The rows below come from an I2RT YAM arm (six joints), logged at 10 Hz.
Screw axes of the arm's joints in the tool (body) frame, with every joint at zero. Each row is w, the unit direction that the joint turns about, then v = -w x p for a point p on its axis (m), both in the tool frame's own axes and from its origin. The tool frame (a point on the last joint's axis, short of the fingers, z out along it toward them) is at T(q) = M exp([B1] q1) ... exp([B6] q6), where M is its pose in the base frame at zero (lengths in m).
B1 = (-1, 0, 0, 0, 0.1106, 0)
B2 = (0, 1, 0, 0.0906, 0, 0.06)
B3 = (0, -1, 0, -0.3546, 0, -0.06)
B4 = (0, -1, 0, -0.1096, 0, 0)
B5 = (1, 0, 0, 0, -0.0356, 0)
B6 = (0, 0, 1, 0, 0, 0)
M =
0 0 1 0.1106
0 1 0 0
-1 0 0 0.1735
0 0 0 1
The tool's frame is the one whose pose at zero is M.
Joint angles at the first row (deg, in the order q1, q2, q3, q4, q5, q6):
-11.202, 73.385, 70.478, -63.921, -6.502, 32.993
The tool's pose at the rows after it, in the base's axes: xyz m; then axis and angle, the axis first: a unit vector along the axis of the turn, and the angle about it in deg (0 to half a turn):
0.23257 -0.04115 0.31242 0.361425 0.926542 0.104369 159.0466
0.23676 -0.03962 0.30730 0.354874 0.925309 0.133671 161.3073
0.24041 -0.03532 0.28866 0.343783 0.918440 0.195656 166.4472
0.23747 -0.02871 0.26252 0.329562 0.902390 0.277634 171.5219
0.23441 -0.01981 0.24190 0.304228 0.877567 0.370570 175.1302
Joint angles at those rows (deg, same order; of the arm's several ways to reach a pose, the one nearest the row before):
-11.202, 73.648, 70.457, -63.921, -7.770, 32.993
-11.202, 74.915, 70.347, -64.074, -11.551, 32.949
-11.180, 76.510, 67.483, -63.155, -19.639, 32.971
-11.181, 76.751, 61.473, -59.856, -30.152, 32.970
-10.632, 76.750, 55.920, -55.220, -41.910, 32.973

